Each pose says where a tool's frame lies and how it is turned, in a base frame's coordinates. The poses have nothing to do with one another.
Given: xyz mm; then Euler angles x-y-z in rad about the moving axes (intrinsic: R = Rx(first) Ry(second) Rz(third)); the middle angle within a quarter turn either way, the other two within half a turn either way.
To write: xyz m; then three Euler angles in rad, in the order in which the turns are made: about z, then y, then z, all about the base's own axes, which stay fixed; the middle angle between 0 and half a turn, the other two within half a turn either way. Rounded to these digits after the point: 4 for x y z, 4 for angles.
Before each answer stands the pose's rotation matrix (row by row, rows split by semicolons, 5 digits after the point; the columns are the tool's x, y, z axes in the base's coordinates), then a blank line. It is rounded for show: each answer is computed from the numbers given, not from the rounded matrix.
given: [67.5 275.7 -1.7 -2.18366 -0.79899 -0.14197]
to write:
0.69041 0.09868 -0.71665; 0.66172 -0.48648 0.57050; -0.29234 -0.86810 -0.40117

[0.0675 0.2757 -0.0017 -1.2460 1.9836 2.4693]
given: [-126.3 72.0 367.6 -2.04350 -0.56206 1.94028]
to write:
-0.30558 -0.78906 -0.53293; -0.59592 -0.27805 0.75337; -0.74263 0.54780 -0.38525

[-0.1263 0.0720 0.3676 0.6355 1.9663 2.1865]
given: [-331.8 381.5 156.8 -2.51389 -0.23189 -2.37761]
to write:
-0.70276 0.67329 -0.22982; 0.46247 0.67781 0.57157; 0.54060 0.29539 -0.78771

[-0.3318 0.3815 0.1568 2.6415 2.4779 1.9531]
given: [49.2 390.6 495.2 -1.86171 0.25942 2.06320]
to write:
-0.45693 -0.85171 0.25652; -0.13658 0.35214 0.92593; -0.87896 0.38805 -0.27723

[0.0492 0.3906 0.4952 0.4157 1.8517 1.3005]
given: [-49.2 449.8 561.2 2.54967 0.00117 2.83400]
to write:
-0.95306 -0.30276 0.00117; -0.25188 0.79072 -0.55796; 0.16800 -0.53206 -0.82987

[-0.0492 0.4498 0.5612 -1.8766 2.5497 -1.5687]
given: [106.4 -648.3 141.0 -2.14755 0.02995 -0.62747]
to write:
0.80915 0.58684 0.02995; 0.29983 -0.45617 0.83786; 0.50535 -0.66898 -0.54506

[0.1064 -0.6483 0.1410 -2.2177 2.1473 1.5351]
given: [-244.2 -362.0 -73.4 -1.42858 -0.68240 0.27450]
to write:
0.74701 -0.21036 -0.63066; 0.63934 -0.03279 0.76823; -0.18229 -0.97707 0.11000

[-0.2442 -0.3620 -0.0734 -1.3864 1.4606 2.2582]
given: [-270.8 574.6 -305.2 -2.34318 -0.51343 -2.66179]
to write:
-0.77271 0.40209 -0.49117; 0.01005 0.78144 0.62390; 0.63468 0.47716 -0.60787

[-0.2708 0.5746 -0.3052 2.4969 2.2242 2.2377]
